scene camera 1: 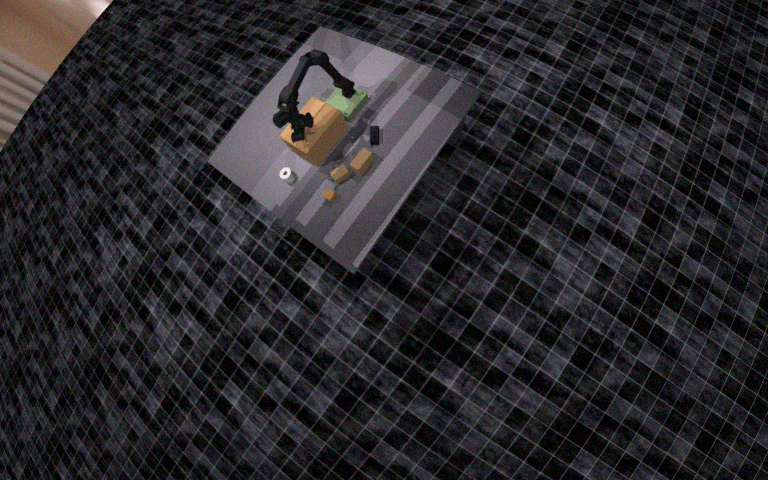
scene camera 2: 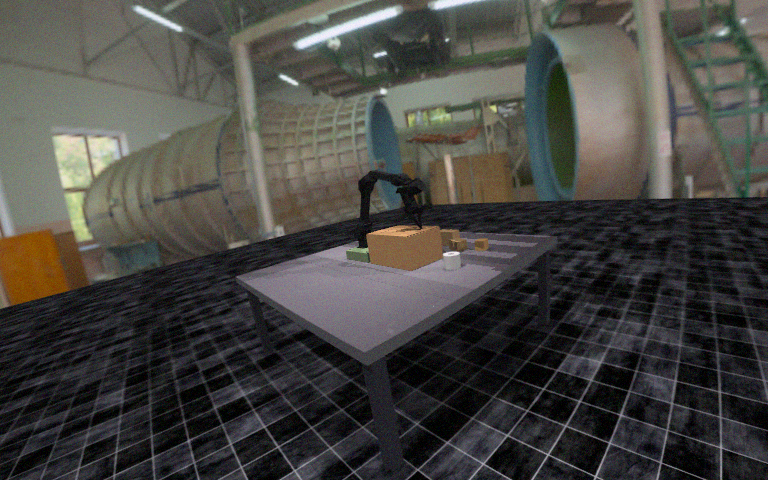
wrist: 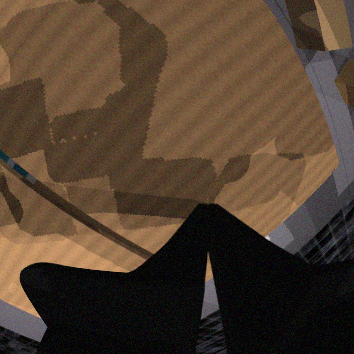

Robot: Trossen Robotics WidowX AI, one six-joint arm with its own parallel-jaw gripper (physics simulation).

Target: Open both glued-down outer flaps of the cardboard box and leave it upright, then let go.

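Frame: origin at the arm's base, x up, y ahead, z left, level; millimetres.
Where they show: gripper, fingertip midpoint: (scene camera 1: 302,140) (scene camera 2: 421,229) (wrist: 206,212); arm's base, origin of the base link: (scene camera 1: 349,93) (scene camera 2: 364,246).
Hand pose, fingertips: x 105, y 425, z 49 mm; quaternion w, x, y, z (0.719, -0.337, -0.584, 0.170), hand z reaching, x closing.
Note:
Things, the pixels of their top centre, and the offset from my fingertips. "*": a spot on its surface instead. Level surfaces: height alone.
- cardboard box, middle of its top: (scene camera 2: 401,229) (scene camera 1: 309,123) dz -36, dx +1, dy -99 mm
- narrow dark seam, surface spot: (wrist: 80,214) * dz -42, dx -9, dy -38 mm
- white roll, middle of its top: (scene camera 2: 451,253) (scene camera 1: 285,173) dz -32, dx -96, dy +194 mm
- black block, middle of its top: (scene camera 1: 374,133) dz +249, dx -123, dy -280 mm
- table, its level: dx -157 mm
The cardboard box (scene camera 1: 328,133) (scene camera 2: 403,250) (wrist: 220,90) stands upright on the table, with its top flaps lying about flat. In the wrist view a narrow dark seam (wrist: 80,214) runs between the outer flaps, with a bit of teal and grey showing at its left end. My gripper (scene camera 1: 300,138) (scene camera 2: 420,226) (wrist: 206,212) is shut and empty. It points down at the box top, close to the seam and toward one end of the box. Whether the fingertips touch the cardboard is unclear. Shadows of the arm fall across the top.
A green block (scene camera 1: 352,101) (scene camera 2: 357,254) sits at the arm's base, beside the box. A white roll (scene camera 1: 285,173) (scene camera 2: 451,260) stands near the box. Several small cardboard boxes (scene camera 1: 361,160) (scene camera 2: 481,244) and a black block (scene camera 1: 374,135) lie on the table (scene camera 1: 249,135) (scene camera 2: 339,300).

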